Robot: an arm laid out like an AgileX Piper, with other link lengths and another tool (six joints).
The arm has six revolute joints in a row. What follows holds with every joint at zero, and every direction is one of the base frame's. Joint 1 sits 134.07 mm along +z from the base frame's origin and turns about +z. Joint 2 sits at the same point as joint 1 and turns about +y. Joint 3 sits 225.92 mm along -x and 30.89 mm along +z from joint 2 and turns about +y. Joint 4 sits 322.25 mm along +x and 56.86 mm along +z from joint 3 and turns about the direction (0.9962, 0, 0.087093). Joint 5 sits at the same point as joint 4 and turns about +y. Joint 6 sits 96.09 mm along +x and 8.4 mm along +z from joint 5 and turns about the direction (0.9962, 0, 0.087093). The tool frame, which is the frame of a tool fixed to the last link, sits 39.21 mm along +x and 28 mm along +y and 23.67 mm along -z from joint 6; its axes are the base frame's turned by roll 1.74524, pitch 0.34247 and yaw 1.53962 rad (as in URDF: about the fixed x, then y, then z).
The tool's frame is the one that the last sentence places.
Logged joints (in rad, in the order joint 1, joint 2, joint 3, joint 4, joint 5, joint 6), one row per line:
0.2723 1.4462 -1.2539 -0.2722 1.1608 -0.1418
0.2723 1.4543 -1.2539 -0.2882 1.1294 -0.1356
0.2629 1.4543 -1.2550 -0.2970 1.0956 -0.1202
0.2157 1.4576 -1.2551 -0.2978 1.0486 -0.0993
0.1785 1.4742 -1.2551 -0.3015 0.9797 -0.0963
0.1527 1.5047 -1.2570 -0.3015 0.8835 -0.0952
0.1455 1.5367 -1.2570 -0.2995 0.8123 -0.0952
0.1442 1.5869 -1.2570 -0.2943 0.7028 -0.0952
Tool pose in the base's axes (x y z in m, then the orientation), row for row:
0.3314 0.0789 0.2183 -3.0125 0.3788 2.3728
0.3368 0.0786 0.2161 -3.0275 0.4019 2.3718
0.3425 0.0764 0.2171 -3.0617 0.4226 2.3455
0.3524 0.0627 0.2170 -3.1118 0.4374 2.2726
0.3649 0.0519 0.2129 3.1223 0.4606 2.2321
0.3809 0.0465 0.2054 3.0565 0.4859 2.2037
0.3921 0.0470 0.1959 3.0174 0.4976 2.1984
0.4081 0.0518 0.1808 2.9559 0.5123 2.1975
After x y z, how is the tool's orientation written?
As angles about the fixed x, y, z axes (roll, pitch, yaw), in radians.
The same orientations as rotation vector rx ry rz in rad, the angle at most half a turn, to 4 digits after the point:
1.0880 2.5966 -0.3710
1.0773 2.5730 -0.3610
1.0931 2.5384 -0.3316
1.1626 2.4836 -0.2936
1.1840 2.4356 -0.2554
1.1788 2.3888 -0.1972
1.1617 2.3698 -0.1584
1.1265 2.3461 -0.0941

